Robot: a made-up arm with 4 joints.
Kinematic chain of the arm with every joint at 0, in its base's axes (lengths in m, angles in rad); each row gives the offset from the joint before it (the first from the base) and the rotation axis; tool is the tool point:
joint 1: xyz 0 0 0.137 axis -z
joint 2: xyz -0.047 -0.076 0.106 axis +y
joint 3: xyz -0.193 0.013 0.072 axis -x
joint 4: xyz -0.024 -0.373 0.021 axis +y
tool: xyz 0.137 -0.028 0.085
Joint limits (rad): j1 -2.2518..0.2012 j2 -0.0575..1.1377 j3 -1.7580..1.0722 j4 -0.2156..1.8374
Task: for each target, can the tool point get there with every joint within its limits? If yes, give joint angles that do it. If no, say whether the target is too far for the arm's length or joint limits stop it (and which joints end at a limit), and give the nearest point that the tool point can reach.
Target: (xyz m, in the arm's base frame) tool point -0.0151 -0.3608 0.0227
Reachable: yes | joints -0.6260 0.3776 -0.8284 1.1447
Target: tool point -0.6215 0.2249 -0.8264
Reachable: no: too far | nearest point -0.2343 0.0414 -0.0933 | short by 0.849 m
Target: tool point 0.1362 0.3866 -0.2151
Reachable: no: joint limits stop it (at a limit: joint 1, joint 2) | nearest point 0.2489 0.0902 -0.0437 | short by 0.360 m
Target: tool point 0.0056 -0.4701 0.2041
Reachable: yes | joints -0.3903 0.6354 -0.6997 0.0128
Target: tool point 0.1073 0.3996 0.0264
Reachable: no: joint limits stop it (at a limit: joint 1, joint 2) | nearest point 0.3130 0.1383 0.0125 | short by 0.333 m
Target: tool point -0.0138 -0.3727 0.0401
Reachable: yes | joints -0.4717 0.3015 -0.7585 0.9516
